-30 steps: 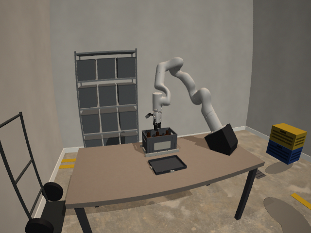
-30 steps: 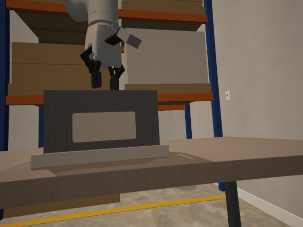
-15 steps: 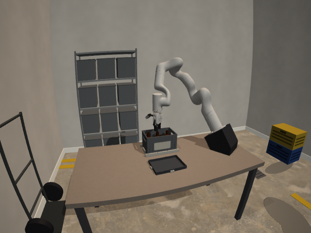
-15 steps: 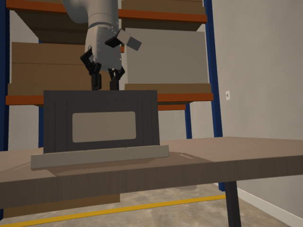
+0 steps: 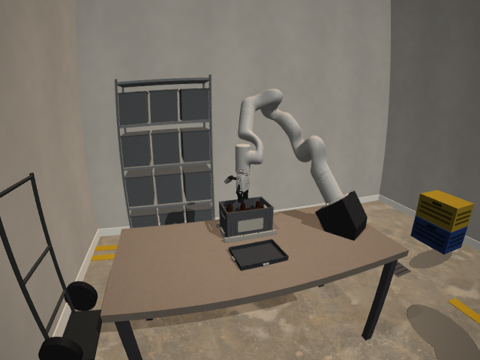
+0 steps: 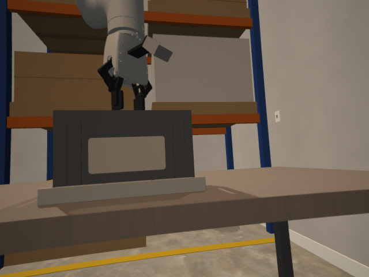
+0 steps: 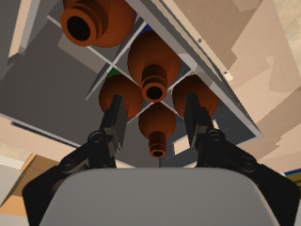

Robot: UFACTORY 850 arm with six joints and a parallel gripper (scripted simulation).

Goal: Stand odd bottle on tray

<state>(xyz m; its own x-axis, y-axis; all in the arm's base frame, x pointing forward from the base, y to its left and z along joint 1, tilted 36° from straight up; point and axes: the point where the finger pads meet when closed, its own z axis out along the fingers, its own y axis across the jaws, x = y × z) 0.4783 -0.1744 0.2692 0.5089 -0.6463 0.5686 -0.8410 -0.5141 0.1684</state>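
The dark grey crate lies 12 cm below my hand, 4 cm to the left of it and 1 cm ahead of it. Round my hand: black tray: 31 cm to the left, 19 cm below, 10 cm ahead; then bottle: 11 cm below, 9 cm behind, 2 cm to the left.
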